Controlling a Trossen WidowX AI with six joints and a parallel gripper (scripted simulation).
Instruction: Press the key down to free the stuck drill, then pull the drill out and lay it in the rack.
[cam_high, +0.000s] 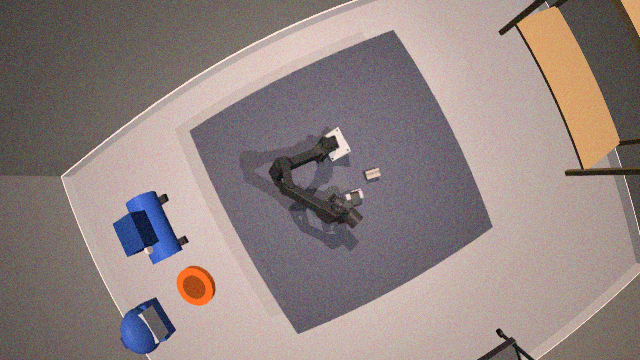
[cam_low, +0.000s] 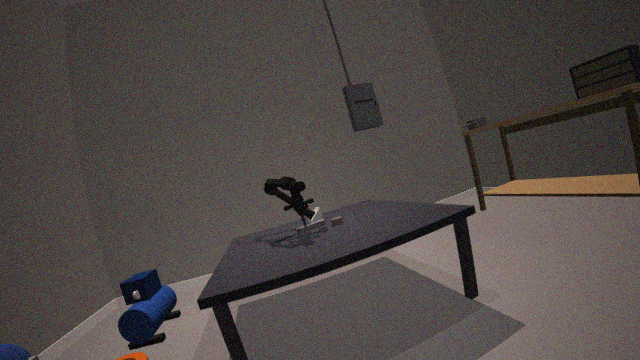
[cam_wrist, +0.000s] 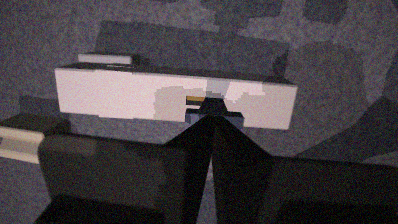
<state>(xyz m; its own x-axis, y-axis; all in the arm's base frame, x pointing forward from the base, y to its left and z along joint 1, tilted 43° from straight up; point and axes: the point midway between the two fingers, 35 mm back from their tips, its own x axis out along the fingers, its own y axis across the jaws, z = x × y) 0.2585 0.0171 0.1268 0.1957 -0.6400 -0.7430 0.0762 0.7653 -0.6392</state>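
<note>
Now: gripper tip 60 mm to the right of the drill and 70 mm above it. Round my gripper tip: rack (70 mm behind, 210 mm to the left, 90 mm below).
</note>
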